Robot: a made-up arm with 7 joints. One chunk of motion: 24 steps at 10 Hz.
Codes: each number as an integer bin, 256 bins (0 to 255) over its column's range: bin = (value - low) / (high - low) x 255, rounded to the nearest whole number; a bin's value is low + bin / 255 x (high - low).
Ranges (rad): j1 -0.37..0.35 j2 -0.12..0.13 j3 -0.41..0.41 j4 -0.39..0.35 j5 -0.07..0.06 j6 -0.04..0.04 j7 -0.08..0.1
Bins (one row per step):
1: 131 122 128 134 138 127 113
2: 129 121 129 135 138 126 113
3: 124 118 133 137 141 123 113
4: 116 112 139 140 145 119 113
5: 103 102 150 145 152 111 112
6: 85 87 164 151 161 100 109
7: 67 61 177 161 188 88 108
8: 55 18 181 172 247 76 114
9: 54 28 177 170 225 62 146
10: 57 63 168 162 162 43 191
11: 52 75 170 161 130 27 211
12: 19 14 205 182 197 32 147
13: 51 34 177 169 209 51 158
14: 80 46 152 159 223 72 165
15: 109 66 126 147 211 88 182
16: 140 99 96 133 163 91 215
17: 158 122 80 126 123 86 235
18: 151 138 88 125 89 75 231
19: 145 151 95 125 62 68 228
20: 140 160 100 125 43 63 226
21: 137 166 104 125 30 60 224
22: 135 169 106 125 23 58 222
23: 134 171 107 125 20 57 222
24: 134 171 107 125 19 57 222
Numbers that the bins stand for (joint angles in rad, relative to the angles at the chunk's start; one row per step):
1: -0.0001 -0.0004 0.0016 -0.0011 0.0004 -0.0002 -0.0002
2: -0.0058 -0.0014 0.0048 0.0018 0.0004 -0.0005 -0.0002
3: -0.0199 -0.0043 0.0177 0.0076 0.0019 -0.0014 -0.0002
4: -0.0425 -0.0102 0.0370 0.0163 0.0039 -0.0027 -0.0002
5: -0.0792 -0.0200 0.0724 0.0308 0.0075 -0.0052 -0.0009
6: -0.1300 -0.0347 0.1174 0.0482 0.0121 -0.0086 -0.0031
7: -0.1808 -0.0602 0.1592 0.0772 0.0258 -0.0124 -0.0038
8: -0.2147 -0.1024 0.1720 0.1091 0.0559 -0.0162 0.0005
9: -0.2175 -0.0925 0.1592 0.1033 0.0447 -0.0205 0.0231
10: -0.2091 -0.0582 0.1302 0.0801 0.0126 -0.0265 0.0548
11: -0.2232 -0.0465 0.1367 0.0772 -0.0037 -0.0315 0.0689
12: -0.3164 -0.1063 0.2492 0.1382 0.0304 -0.0300 0.0238
13: -0.2260 -0.0867 0.1592 0.1004 0.0365 -0.0240 0.0315
14: -0.1441 -0.0749 0.0788 0.0714 0.0437 -0.0174 0.0365
15: -0.0622 -0.0553 -0.0048 0.0366 0.0376 -0.0124 0.0485
16: 0.0253 -0.0229 -0.1013 -0.0040 0.0131 -0.0115 0.0718
17: 0.0761 -0.0004 -0.1527 -0.0244 -0.0073 -0.0130 0.0859
18: 0.0564 0.0153 -0.1270 -0.0273 -0.0246 -0.0165 0.0831
19: 0.0394 0.0280 -0.1045 -0.0273 -0.0384 -0.0187 0.0809
20: 0.0253 0.0369 -0.0884 -0.0273 -0.0481 -0.0202 0.0795
21: 0.0168 0.0427 -0.0756 -0.0273 -0.0547 -0.0212 0.0781
22: 0.0112 0.0457 -0.0691 -0.0273 -0.0583 -0.0218 0.0767
23: 0.0084 0.0476 -0.0659 -0.0273 -0.0598 -0.0221 0.0767
24: 0.0084 0.0476 -0.0659 -0.0273 -0.0603 -0.0221 0.0767

